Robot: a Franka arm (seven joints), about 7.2 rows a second.
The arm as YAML. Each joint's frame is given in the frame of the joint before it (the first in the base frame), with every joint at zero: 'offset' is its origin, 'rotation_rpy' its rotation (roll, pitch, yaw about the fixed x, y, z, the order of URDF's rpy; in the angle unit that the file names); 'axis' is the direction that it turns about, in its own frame. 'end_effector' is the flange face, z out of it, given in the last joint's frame.
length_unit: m
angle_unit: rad
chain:
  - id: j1
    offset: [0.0, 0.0, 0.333]
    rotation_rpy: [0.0, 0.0, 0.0]
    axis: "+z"
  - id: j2
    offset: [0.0, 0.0, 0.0]
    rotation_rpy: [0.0, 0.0, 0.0]
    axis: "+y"
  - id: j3
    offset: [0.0, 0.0, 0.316]
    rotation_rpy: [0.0, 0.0, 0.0]
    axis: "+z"
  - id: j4
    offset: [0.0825, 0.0, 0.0]
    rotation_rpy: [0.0, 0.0, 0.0]
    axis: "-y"
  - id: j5
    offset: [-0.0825, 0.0, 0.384]
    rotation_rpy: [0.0, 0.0, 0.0]
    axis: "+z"
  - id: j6
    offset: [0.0, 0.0, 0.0]
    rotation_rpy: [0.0, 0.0, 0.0]
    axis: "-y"
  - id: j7
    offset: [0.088, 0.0, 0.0]
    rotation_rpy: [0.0, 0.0, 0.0]
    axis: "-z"
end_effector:
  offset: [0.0, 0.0, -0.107]
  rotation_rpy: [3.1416, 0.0, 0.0]
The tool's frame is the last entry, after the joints.
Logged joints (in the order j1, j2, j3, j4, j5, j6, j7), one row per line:
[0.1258, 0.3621, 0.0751, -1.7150, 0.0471, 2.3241, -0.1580]
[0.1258, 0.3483, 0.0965, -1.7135, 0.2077, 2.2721, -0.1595]
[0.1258, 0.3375, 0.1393, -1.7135, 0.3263, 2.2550, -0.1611]
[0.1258, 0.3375, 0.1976, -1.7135, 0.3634, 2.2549, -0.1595]
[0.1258, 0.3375, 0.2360, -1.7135, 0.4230, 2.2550, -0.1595]
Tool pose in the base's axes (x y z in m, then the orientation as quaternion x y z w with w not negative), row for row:
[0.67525, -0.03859, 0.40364, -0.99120, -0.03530, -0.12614, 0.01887]
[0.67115, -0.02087, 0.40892, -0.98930, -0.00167, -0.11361, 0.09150]
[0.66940, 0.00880, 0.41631, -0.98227, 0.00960, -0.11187, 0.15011]
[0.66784, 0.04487, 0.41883, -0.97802, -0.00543, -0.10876, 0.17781]
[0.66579, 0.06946, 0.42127, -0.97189, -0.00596, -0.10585, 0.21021]
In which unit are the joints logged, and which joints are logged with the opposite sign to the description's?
The joints are logged in radians. Opposite sign: j1.
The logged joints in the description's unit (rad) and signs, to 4 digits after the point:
[-0.1258, 0.3621, 0.0751, -1.7150, 0.0471, 2.3241, -0.1580]
[-0.1258, 0.3483, 0.0965, -1.7135, 0.2077, 2.2721, -0.1595]
[-0.1258, 0.3375, 0.1393, -1.7135, 0.3263, 2.2550, -0.1611]
[-0.1258, 0.3375, 0.1976, -1.7135, 0.3634, 2.2549, -0.1595]
[-0.1258, 0.3375, 0.2360, -1.7135, 0.4230, 2.2550, -0.1595]

